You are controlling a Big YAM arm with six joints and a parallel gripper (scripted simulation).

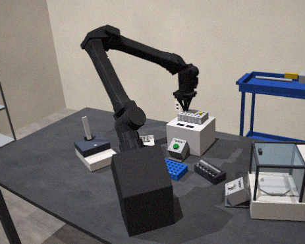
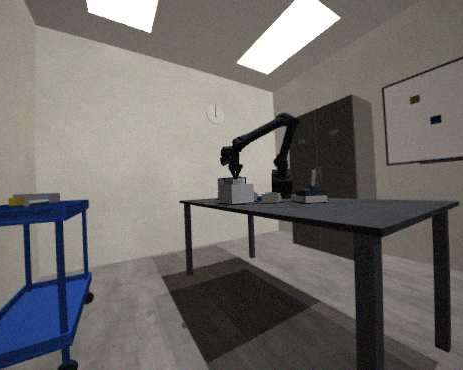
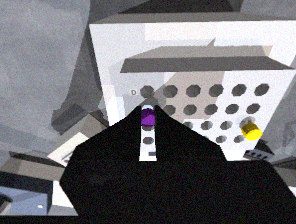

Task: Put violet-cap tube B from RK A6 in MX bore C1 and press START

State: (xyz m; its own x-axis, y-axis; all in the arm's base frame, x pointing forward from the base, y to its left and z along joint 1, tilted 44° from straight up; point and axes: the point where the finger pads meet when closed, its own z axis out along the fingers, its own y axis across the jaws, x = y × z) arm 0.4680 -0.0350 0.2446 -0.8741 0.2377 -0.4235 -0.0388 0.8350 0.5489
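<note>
Now: the tube B 2 cm below my hand. Round my hand: blue rack RK (29 cm behind, 9 cm to the right, 16 cm below); then dry block DB (22 cm behind, 11 cm to the left, 15 cm below); then dark magnet block MG (22 cm behind, 25 cm to the right, 16 cm below).
</note>
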